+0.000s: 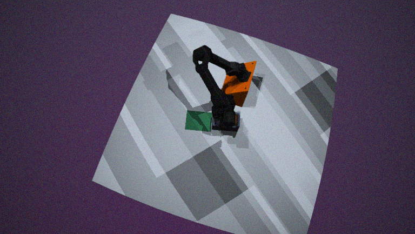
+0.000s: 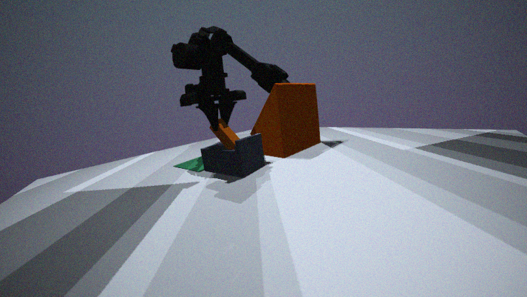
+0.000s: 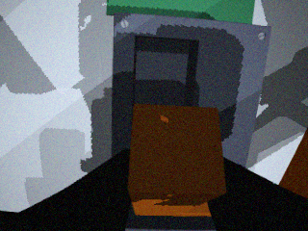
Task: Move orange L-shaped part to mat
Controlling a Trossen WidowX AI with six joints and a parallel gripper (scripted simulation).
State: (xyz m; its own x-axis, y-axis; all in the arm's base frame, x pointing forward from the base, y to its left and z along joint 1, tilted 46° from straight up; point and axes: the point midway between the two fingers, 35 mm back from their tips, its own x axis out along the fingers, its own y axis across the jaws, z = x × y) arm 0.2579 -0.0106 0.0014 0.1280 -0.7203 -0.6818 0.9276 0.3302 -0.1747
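Now: the green mat 4 cm ahead of my gripper tip, 14 cm to the right of it and 13 cm below it. Round my gripper tip: orange L-shaped part (3 cm behind, 3 cm to the left, 3 cm below).
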